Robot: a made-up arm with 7 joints. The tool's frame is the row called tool.
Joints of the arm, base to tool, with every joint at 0 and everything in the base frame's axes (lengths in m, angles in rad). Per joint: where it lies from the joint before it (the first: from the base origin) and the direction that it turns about. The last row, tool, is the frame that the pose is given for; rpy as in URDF.
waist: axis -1 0 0 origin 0.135 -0.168 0.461
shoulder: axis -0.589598 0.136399 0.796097 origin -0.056 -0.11 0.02
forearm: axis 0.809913 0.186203 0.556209 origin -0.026 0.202 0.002
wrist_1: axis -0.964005 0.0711 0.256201 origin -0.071 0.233 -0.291
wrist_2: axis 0 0 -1 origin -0.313 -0.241 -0.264
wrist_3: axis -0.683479 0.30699 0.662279 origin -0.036 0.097 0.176
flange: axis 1 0 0 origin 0.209 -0.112 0.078
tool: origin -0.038 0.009 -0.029 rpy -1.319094 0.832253 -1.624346
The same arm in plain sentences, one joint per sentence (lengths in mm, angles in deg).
The arm has seven revolute joints in a row. What follows holds with every joint at zero, and every direction is one of the base frame's. The first joint sits 135.0 mm along +x and 168.0 mm along -y and 461.0 mm along +z from the base frame's origin and turns about -x. The second joint sits 56.0 mm along -x and 110.0 mm along -y and 20.0 mm along +z from the first joint and turns about the direction (-0.589598, 0.136399, 0.796097). The third joint sits 26.0 mm along -x and 202.0 mm along +y and 2.0 mm along +z from the second joint and turns about the direction (0.809913, 0.186203, 0.556209). The fourth joint sits 71.0 mm along -x and 233.0 mm along +y and 291.0 mm along -z from the third joint and turns about the direction (-0.964005, 0.0711, 0.256201). The fifth joint sits 313.0 mm along -x and 241.0 mm along -y and 264.0 mm along -z from the fourth joint and turns about -z. The sixth joint sits 36.0 mm along -x and 97.0 mm along +y and 176.0 mm along +z from the fifth joint and turns about the direction (-0.683479, 0.30699, 0.662279). The seventh joint sits 209.0 mm along +x and 112.0 mm along -y and 78.0 mm along +z from the sixth joint and turns about +x. The tool frame, which is the frame that the pose is given for, sits 38.0 mm along -x and 9.0 mm along +y and 29.0 mm along -z from the seventh joint; its axes are the base frame's turned by roll -75.58, pitch 47.68 and yaw -93.07 deg (as in URDF: about the fixed x, then y, then z).
